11 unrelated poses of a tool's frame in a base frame.
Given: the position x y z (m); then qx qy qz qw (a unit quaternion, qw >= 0).
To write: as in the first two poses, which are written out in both.
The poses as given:
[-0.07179 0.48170 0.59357 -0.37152 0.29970 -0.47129 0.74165]
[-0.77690 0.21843 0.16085 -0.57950 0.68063 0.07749 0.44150]
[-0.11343 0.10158 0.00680 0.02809 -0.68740 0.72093 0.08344]
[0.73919 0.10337 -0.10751 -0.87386 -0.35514 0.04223 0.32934]
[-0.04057 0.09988 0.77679 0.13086 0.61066 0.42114 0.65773]
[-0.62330 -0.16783 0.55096 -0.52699 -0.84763 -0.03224 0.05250]
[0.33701 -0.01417 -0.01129 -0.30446 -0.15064 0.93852 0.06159]
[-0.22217 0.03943 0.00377 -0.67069 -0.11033 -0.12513 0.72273]
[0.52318 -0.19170 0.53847 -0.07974 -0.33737 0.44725 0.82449]
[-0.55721 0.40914 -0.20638 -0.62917 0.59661 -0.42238 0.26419]
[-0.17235 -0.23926 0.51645 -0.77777 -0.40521 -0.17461 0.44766]
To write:
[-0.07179 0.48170 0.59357 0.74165 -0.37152 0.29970 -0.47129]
[-0.77690 0.21843 0.16085 0.44150 -0.57950 0.68063 0.07749]
[-0.11343 0.10158 0.00680 0.08344 0.02809 -0.68740 0.72093]
[0.73919 0.10337 -0.10751 0.32934 -0.87386 -0.35514 0.04223]
[-0.04057 0.09988 0.77679 0.65773 0.13086 0.61066 0.42114]
[-0.62330 -0.16783 0.55096 0.05250 -0.52699 -0.84763 -0.03224]
[0.33701 -0.01417 -0.01129 0.06159 -0.30446 -0.15064 0.93852]
[-0.22217 0.03943 0.00377 0.72273 -0.67069 -0.11033 -0.12513]
[0.52318 -0.19170 0.53847 0.82449 -0.07974 -0.33737 0.44725]
[-0.55721 0.40914 -0.20638 0.26419 -0.62917 0.59661 -0.42238]
[-0.17235 -0.23926 0.51645 0.44766 -0.77777 -0.40521 -0.17461]

